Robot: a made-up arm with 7 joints.
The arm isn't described. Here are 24 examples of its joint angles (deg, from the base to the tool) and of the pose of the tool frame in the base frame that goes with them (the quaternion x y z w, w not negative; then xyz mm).
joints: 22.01 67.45 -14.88 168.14 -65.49 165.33 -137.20
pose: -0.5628 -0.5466 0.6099 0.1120 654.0 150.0 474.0
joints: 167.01 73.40 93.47 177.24 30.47 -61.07 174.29
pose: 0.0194 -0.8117 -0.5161 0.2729 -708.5 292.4 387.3
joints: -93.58 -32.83 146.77 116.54 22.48 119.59 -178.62
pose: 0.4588 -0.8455 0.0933 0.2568 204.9 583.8 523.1
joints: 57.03 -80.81 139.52 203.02 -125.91 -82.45 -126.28
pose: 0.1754 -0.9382 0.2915 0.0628 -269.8 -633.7 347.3
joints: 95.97 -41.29 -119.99 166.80 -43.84 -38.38 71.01
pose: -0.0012 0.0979 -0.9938 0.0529 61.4 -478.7 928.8
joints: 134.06 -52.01 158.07 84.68 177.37 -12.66 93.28
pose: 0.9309 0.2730 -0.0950 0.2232 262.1 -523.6 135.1
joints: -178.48 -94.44 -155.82 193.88 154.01 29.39 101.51
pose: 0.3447 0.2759 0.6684 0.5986 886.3 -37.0 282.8
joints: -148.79 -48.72 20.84 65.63 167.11 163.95 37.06
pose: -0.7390 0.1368 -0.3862 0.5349 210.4 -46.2 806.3
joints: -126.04 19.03 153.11 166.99 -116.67 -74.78 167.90
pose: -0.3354 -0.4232 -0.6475 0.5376 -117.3 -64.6 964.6
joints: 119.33 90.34 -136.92 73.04 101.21 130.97 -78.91
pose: -0.6071 -0.7738 -0.1302 0.1255 97.1 559.7 433.5
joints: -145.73 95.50 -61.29 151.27 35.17 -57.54 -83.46
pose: 0.4842 -0.0942 -0.5590 0.6664 -712.5 -400.8 205.0
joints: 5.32 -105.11 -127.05 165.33 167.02 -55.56 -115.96
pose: 0.5282 0.7778 -0.3060 0.1498 -675.0 -183.4 -80.1
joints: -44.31 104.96 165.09 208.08 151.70 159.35 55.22
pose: 0.2220 -0.4762 -0.7490 0.4037 294.5 -444.7 -129.1
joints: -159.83 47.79 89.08 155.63 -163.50 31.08 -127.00
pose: -0.4536 -0.1314 0.8804 0.0441 -557.1 -394.4 837.2
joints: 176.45 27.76 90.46 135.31 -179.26 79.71 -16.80
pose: 0.0023 -0.3764 -0.7960 0.4739 -415.3 -207.4 1002.1
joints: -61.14 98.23 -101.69 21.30 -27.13 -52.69 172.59
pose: -0.3292 -0.6762 0.3817 0.5373 -211.4 -336.8 221.4
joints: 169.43 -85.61 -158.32 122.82 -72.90 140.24 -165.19
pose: 0.0025 -0.6185 0.5207 0.5885 651.3 -129.1 -19.9
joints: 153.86 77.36 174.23 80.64 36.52 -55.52 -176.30
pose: 0.1555 -0.3391 0.0410 0.9269 -468.0 100.2 739.8
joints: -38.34 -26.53 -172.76 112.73 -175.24 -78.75 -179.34
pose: -0.2856 -0.9535 0.0489 0.0825 -429.6 276.9 557.0
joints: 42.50 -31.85 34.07 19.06 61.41 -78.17 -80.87
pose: 0.4484 0.2790 0.8087 0.2591 45.3 124.2 562.6
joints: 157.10 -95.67 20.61 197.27 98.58 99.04 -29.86
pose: 0.8259 0.1524 -0.4055 0.3610 694.1 -342.3 -36.7
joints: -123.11 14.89 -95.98 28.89 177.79 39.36 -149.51
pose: -0.3890 -0.7201 -0.1472 0.5554 -272.4 197.6 310.9
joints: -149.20 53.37 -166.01 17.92 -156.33 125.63 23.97
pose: 0.1051 -0.1328 0.4457 0.8790 39.4 58.8 608.2
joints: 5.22 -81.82 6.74 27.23 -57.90 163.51 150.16
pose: -0.1200 -0.8351 0.2935 0.4495 -176.4 -83.4 456.4
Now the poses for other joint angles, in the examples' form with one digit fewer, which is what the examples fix.
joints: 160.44 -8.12 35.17 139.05 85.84 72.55 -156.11
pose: 0.630 0.194 -0.194 0.726 -139 -185 1079
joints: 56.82 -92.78 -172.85 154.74 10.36 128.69 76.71
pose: 0.103 0.819 0.445 0.347 -347 -625 -24
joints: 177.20 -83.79 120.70 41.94 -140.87 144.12 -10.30
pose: -0.367 0.327 -0.686 0.536 321 -377 150
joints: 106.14 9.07 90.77 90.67 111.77 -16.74 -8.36
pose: -0.614 -0.436 0.552 0.359 -485 33 699
